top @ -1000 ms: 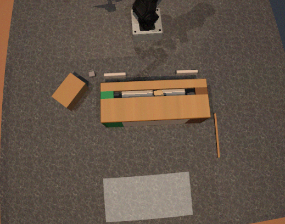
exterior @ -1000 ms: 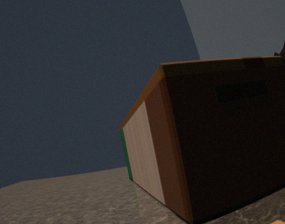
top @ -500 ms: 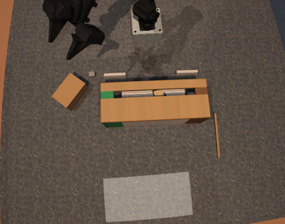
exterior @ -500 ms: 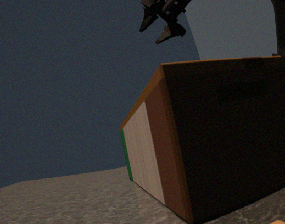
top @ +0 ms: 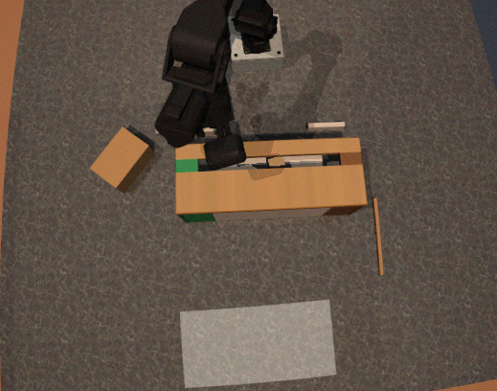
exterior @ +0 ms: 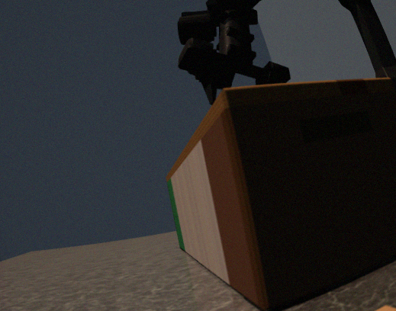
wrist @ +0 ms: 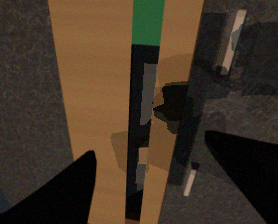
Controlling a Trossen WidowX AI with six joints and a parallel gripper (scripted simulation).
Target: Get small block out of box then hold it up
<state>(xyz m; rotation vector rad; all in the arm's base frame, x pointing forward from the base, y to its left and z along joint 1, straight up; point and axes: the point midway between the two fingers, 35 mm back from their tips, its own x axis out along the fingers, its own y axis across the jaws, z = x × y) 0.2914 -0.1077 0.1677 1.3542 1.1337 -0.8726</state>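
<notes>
My gripper tip is now 11 cm above the tan block, 10 cm to the right of it and 2 cm short of it. Also, from my gripper tip: thin wooden stick 31 cm to the left, 20 cm ahead, 19 cm below; then wooden box 14 cm below, 8 cm to the left, 1 cm ahead; then grey cube 19 cm below, 15 cm to the right, 13 cm behind.
</notes>
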